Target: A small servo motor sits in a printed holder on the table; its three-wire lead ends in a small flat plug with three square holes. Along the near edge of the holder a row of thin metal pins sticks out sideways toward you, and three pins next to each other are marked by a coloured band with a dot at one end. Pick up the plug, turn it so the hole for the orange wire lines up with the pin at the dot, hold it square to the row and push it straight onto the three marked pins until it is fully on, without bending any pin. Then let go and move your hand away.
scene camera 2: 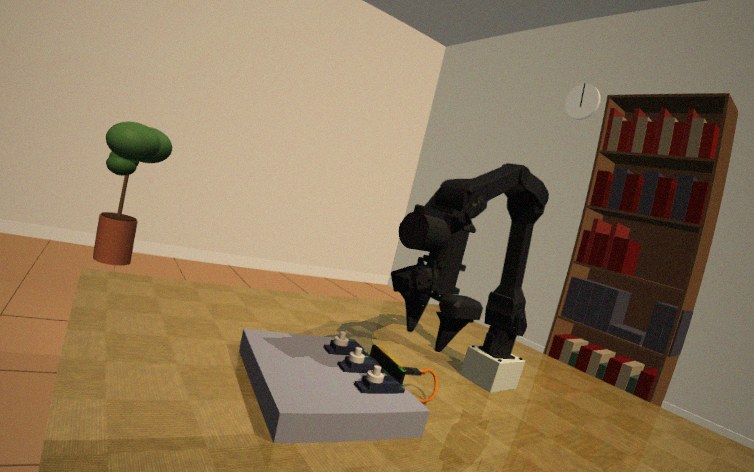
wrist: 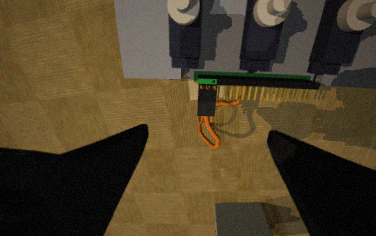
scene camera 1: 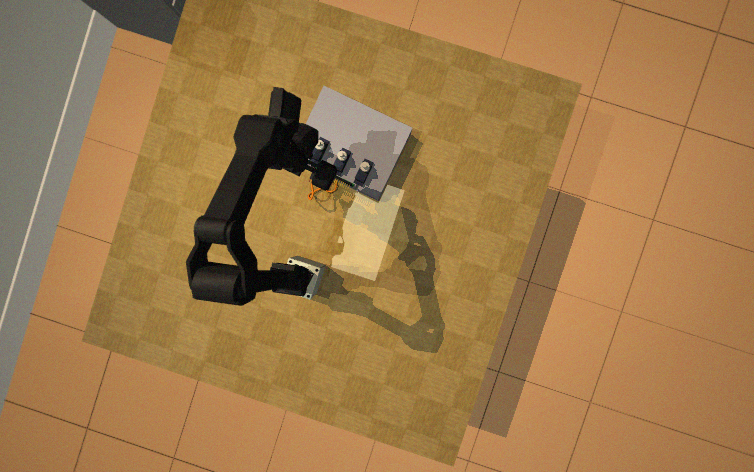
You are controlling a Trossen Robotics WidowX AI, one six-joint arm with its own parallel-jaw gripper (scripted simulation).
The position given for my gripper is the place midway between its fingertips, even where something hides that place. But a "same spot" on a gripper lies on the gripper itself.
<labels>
my gripper: scene camera 2; wrist 207, 132; scene camera 1
same spot on grey holder: (scene camera 1: 345, 123) = (scene camera 2: 309, 377)
same spot on my gripper: (scene camera 1: 307, 137) = (scene camera 2: 409, 269)
</labels>
